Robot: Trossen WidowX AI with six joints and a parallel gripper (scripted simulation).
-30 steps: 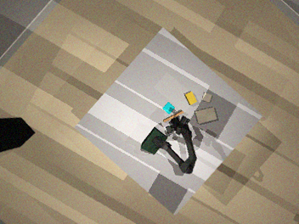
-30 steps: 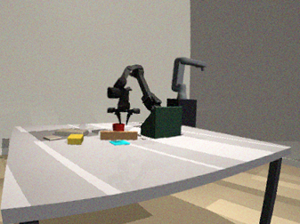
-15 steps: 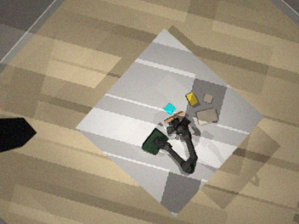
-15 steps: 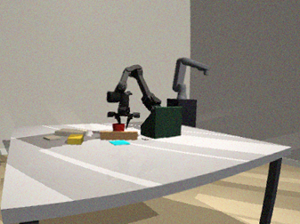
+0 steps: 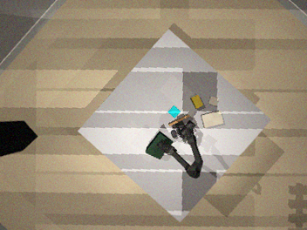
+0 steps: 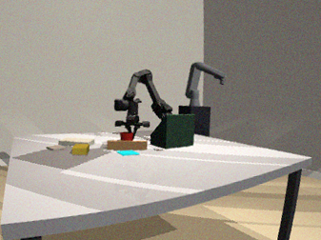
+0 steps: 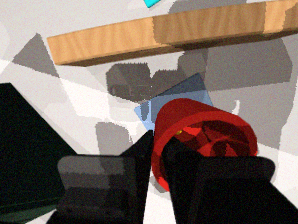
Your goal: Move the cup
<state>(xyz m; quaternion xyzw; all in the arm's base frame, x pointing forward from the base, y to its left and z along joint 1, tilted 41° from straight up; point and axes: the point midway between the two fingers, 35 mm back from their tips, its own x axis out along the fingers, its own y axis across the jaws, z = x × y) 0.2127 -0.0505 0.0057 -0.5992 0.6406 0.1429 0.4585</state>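
My gripper tip is 30 mm short of the pale blue pad, 10 mm to the left of it and 50 mm above it. Round my gripper tip: cyan pad: 80 mm ahead, 160 mm to the left, 50 mm below; then red cup: 30 mm ahead, 20 mm to the right; then wooden bar: 50 mm ahead, 70 mm to the left, 30 mm below.
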